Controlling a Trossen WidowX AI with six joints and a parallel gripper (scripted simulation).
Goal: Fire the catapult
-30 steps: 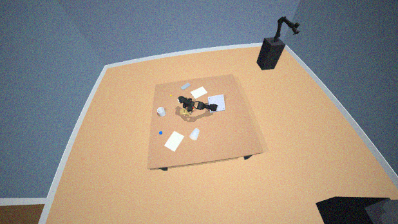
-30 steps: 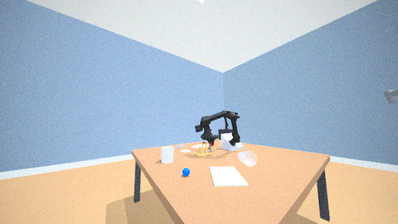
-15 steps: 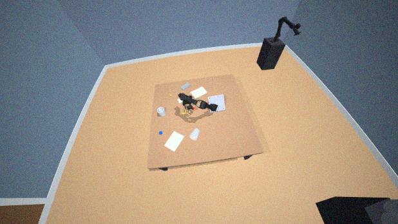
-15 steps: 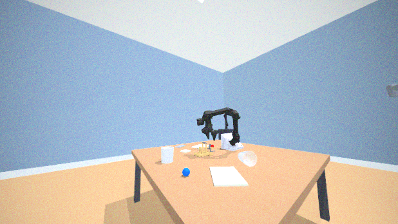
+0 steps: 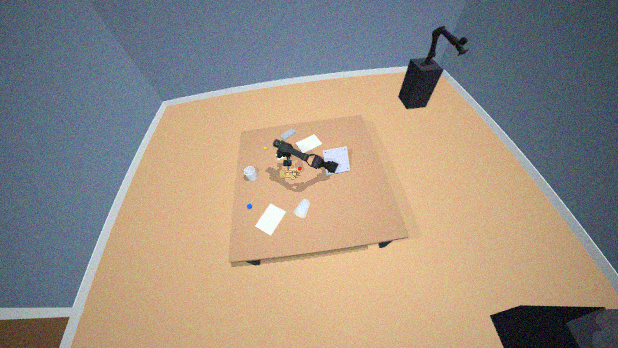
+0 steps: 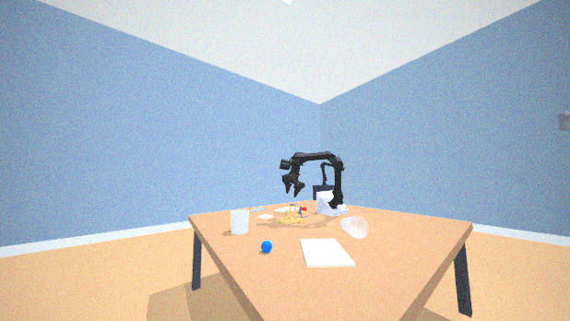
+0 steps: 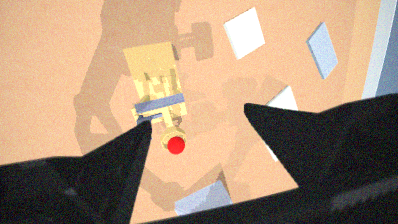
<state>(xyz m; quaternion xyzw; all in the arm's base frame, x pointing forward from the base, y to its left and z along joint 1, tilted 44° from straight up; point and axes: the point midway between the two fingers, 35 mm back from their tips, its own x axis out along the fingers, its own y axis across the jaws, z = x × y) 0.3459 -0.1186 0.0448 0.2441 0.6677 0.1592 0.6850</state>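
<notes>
Now: gripper tip 10 cm above the red ball, 8 cm past it and 4 cm to the right of it. Round my gripper tip: white mug: 34 cm ahead, 13 cm below; catapult: 10 cm below, 5 cm to the left, 1 cm behind; small white card: 18 cm to the right, 15 cm below, 8 cm ahead.
</notes>
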